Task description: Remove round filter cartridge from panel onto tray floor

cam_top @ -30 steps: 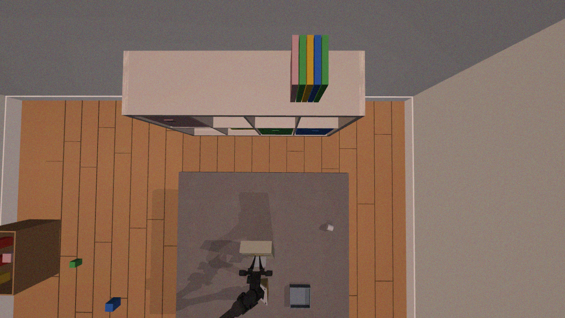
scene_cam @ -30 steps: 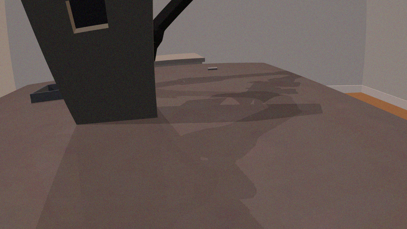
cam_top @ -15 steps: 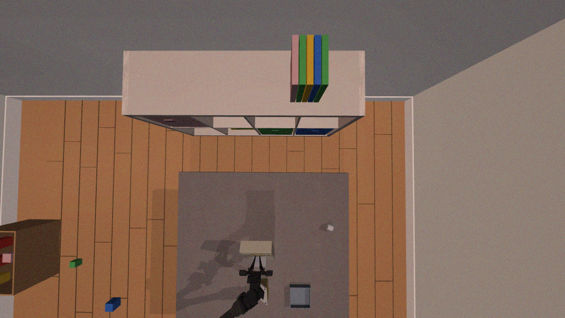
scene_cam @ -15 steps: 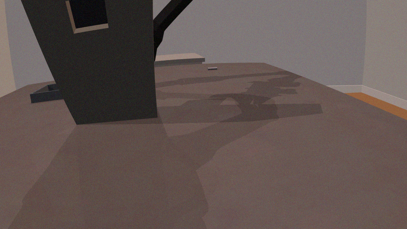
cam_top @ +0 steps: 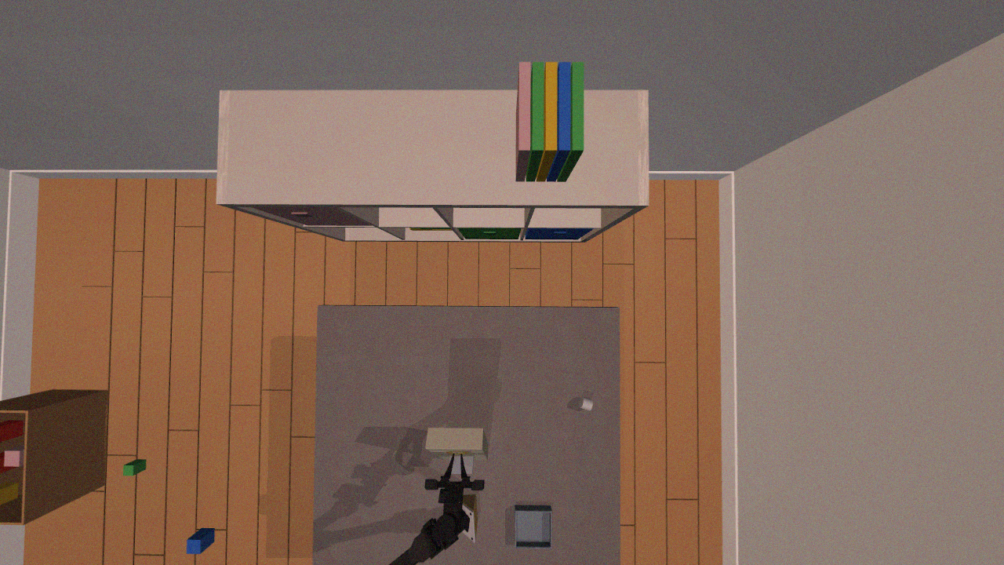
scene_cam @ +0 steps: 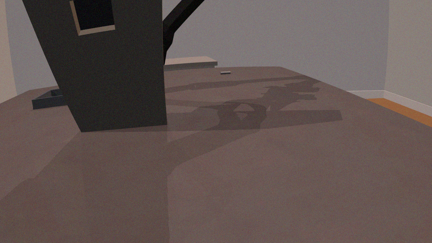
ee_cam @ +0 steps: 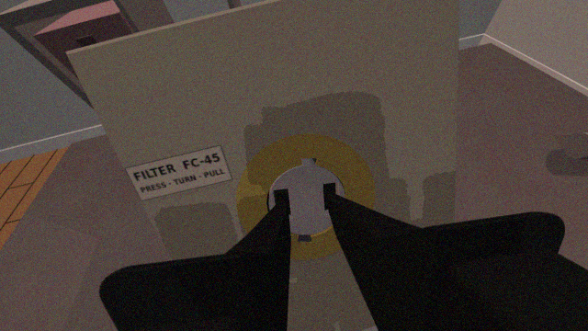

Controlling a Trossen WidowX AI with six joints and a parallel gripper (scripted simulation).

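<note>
My gripper tip is now 2 cm short of the round filter cartridge and 1 cm above it. Round my gripper tip: beige service panel 3 cm behind, 9 cm below; then grey tray 38 cm behind, 33 cm to the right, 23 cm below; then small grey ledge 8 cm behind, 1 cm to the right, 10 cm below.
</note>
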